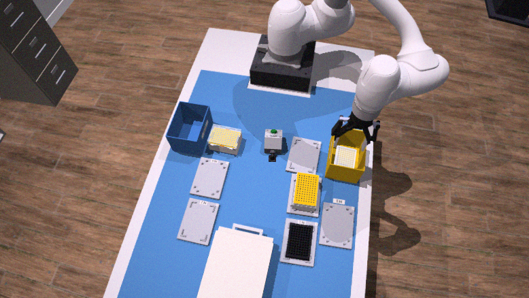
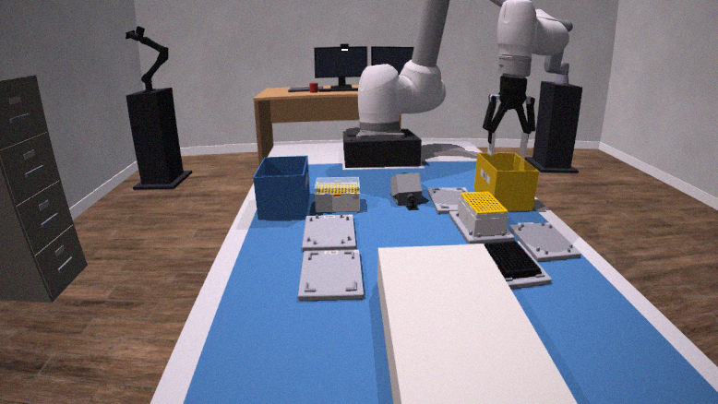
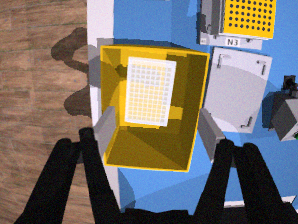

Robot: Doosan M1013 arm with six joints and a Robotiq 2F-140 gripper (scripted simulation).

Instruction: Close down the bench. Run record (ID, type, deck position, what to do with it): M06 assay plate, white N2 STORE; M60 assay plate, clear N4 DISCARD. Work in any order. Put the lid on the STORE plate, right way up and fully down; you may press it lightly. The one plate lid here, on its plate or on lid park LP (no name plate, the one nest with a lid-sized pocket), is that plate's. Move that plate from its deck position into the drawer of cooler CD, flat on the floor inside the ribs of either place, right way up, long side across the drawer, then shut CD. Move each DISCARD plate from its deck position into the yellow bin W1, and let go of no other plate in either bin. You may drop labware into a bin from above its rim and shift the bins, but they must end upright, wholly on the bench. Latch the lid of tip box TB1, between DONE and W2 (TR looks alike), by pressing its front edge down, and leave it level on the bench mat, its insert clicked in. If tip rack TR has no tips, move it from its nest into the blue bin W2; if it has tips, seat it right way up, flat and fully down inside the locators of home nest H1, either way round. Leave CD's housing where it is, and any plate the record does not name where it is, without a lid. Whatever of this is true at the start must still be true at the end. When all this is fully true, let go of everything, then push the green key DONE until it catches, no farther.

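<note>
Now: the tip rack TR 17 cm ahead of my hand, 12 cm to the right of it and 11 cm below it. The rest, counted from my hand: lid park nest: 16 cm to the right, 16 cm below, 1 cm ahead; yellow bin W1: 13 cm below, 1 cm to the left, 1 cm behind; clear assay plate: 16 cm below, 1 cm to the left, 1 cm behind.
</note>
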